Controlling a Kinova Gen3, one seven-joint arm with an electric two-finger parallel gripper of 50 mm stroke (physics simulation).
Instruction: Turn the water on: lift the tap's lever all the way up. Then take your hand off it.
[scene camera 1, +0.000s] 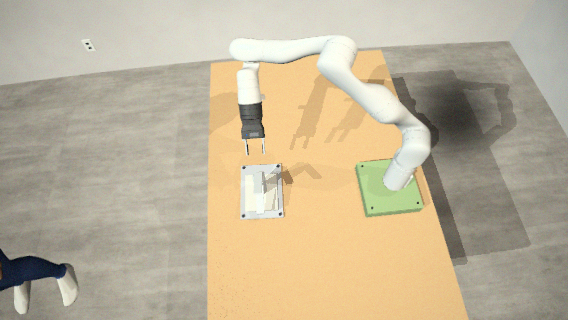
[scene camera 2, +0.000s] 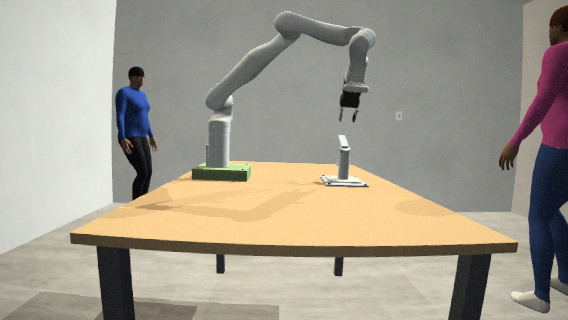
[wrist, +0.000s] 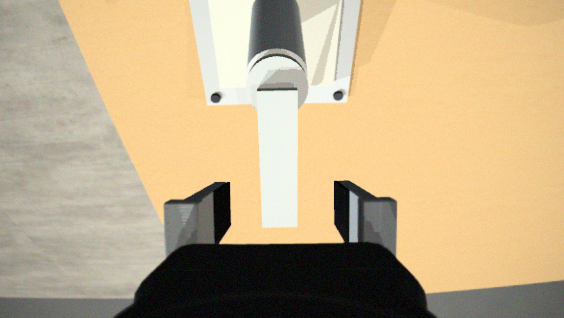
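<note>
The gripper (scene camera 1: 255, 154) is visible, and the wrist view shows the gripper (wrist: 282, 203) as well. A flat white lever (wrist: 277, 86) is also there to be seen.
</note>
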